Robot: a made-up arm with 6 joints.
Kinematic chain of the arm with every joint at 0, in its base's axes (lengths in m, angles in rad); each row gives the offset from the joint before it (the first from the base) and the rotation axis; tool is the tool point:
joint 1: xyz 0 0 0.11 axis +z
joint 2: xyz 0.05 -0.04 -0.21 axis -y
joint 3: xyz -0.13 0 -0.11 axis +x
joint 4: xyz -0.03 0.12 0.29 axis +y
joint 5: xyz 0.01 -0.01 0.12 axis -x
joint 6: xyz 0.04 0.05 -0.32 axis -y
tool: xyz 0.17 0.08 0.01
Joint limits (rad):
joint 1: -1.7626..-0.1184
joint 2: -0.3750..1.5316
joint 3: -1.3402..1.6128
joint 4: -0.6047..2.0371
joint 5: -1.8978..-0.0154
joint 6: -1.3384..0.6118
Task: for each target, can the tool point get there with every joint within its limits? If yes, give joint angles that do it. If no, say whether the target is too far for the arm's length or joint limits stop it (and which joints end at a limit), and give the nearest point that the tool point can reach.
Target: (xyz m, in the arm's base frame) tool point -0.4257 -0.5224 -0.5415
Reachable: no: joint limits stop it (at a limit: joint 1, joint 3, joint 4, joint 5, joint 6) | nearest point -0.3652 -0.3735 -0.4959 | short by 0.167 m
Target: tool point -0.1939 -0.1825 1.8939
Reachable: no: too far | nearest point -0.1007 -0.0948 0.7000 | short by 1.201 m
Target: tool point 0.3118 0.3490 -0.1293
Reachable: yes | joints -1.1834 0.7552 0.3220 1.3073 -0.8073 -0.8704
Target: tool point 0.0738 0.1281 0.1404
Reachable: yes | joints -0.2892 0.4296 0.3418 -0.3892 -0.1748 0.2192
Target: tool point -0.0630 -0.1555 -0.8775
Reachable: no: joint limits stop it (at a limit: joint 1, joint 3, joint 4) | nearest point 0.0386 -0.1508 -0.7151 | short by 0.192 m
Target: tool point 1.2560 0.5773 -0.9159
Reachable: no: too far | nearest point 0.7488 0.3442 -0.5576 | short by 0.663 m
